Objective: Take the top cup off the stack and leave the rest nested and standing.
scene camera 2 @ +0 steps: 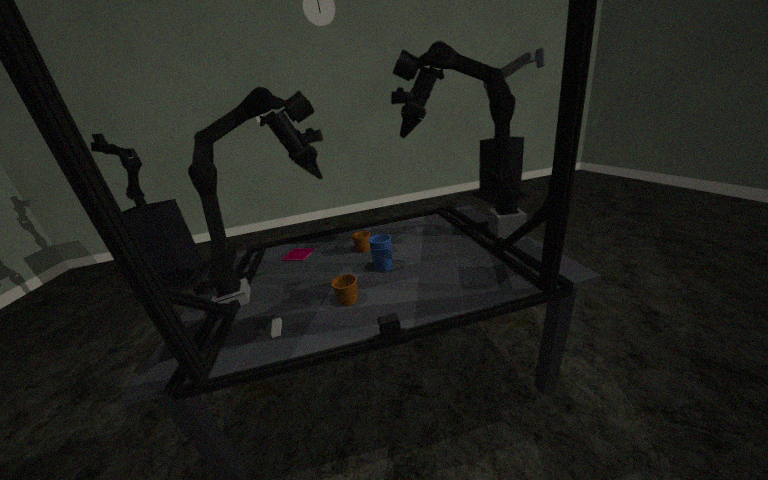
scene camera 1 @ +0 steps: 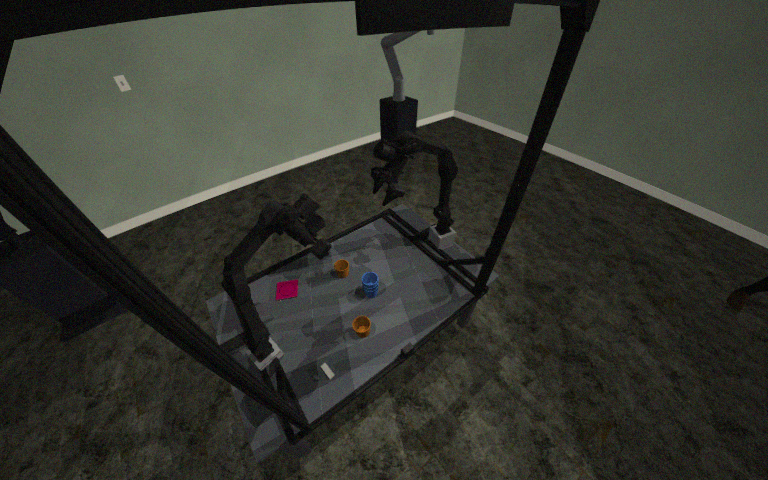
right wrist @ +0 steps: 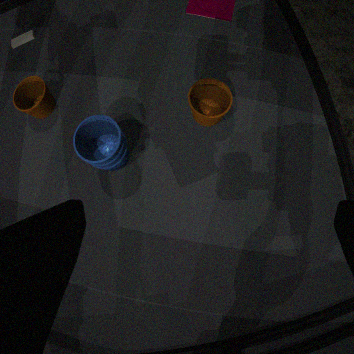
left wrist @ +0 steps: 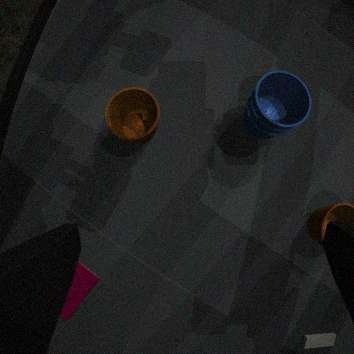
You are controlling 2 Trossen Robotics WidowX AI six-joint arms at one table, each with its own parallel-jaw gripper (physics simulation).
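Pixels of known places: left gripper, fingertip midpoint: (scene camera 2: pixel 318 176) (left wrist: pixel 205 237); right gripper, fingertip midpoint: (scene camera 2: pixel 401 137) (scene camera 1: pixel 378 199) (right wrist: pixel 215 214); left arm's base, link origin: (scene camera 2: pixel 229 289) (scene camera 1: pixel 263 350); right arm's base, link origin: (scene camera 2: pixel 506 211) (scene camera 1: pixel 442 229).
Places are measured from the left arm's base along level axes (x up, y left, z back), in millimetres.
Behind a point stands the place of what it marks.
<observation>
A stack of nested blue cups (scene camera 1: pixel 370 284) @[x 7, y -110, z -500 mm] (scene camera 2: pixel 381 253) (left wrist: pixel 279 102) @[x 8, y -138, z -506 mm] (right wrist: pixel 101 142) @[x 8, y -125, z -477 mm] stands upright near the middle of the table, with several rims showing down its side. The top cup's open mouth faces up and looks empty; the inner cups are hidden. My left gripper (scene camera 1: pixel 320 237) @[x 287, y -7, z -359 mm] (scene camera 2: pixel 318 174) @[x 287, y -7, z -359 mm] (left wrist: pixel 205 237) @[x 287, y -7, z -359 mm] is open and empty, high above the table and left of the stack in scene camera 2. My right gripper (scene camera 1: pixel 381 197) @[x 363, y -43, z -649 mm] (scene camera 2: pixel 404 134) @[x 363, y -43, z -649 mm] (right wrist: pixel 215 214) @[x 363, y -43, z -649 mm] is open and empty, high up and right of the stack in scene camera 2. Neither touches a cup.
One orange cup (scene camera 1: pixel 341 268) @[x -30, y 88, z -496 mm] (scene camera 2: pixel 361 241) @[x 9, y 34, z -472 mm] (left wrist: pixel 132 114) @[x -39, y 75, z -501 mm] (right wrist: pixel 210 101) @[x -39, y 80, z -470 mm] stands behind the stack, another (scene camera 1: pixel 361 326) @[x -38, y -203, z -338 mm] (scene camera 2: pixel 345 290) @[x 15, y -256, z -318 mm] (left wrist: pixel 320 223) @[x 19, y -187, z -335 mm] (right wrist: pixel 34 97) @[x -35, y -233, z -303 mm] in front. A pink square (scene camera 1: pixel 287 289) @[x -34, y 196, z -243 mm] (scene camera 2: pixel 298 254) @[x -34, y 190, z -241 mm] lies left; a white block (scene camera 1: pixel 327 371) @[x -30, y -236, z -120 mm] (scene camera 2: pixel 275 327) @[x -30, y -240, z -120 mm] lies front left. Dark frame posts rise at the table's edges.
</observation>
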